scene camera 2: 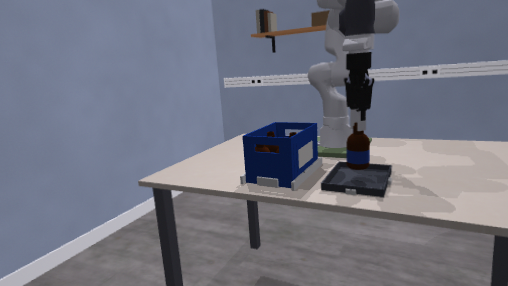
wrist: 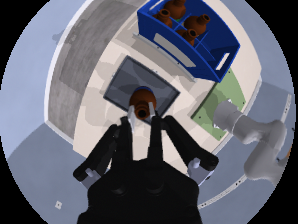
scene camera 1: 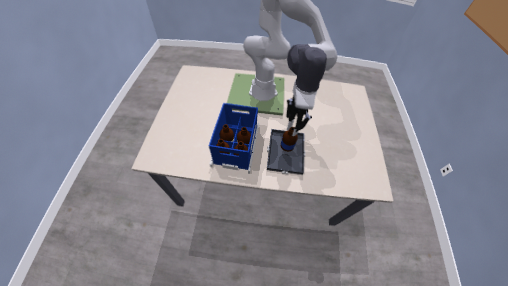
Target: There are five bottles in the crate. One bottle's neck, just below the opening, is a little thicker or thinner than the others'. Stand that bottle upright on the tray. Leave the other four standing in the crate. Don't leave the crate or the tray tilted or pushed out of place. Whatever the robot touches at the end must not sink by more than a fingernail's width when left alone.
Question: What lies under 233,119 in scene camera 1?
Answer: A blue crate.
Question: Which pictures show the dark tray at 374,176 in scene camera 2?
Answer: Scene camera 2, the wrist view and scene camera 1: all of them.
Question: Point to a dark tray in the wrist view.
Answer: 130,75
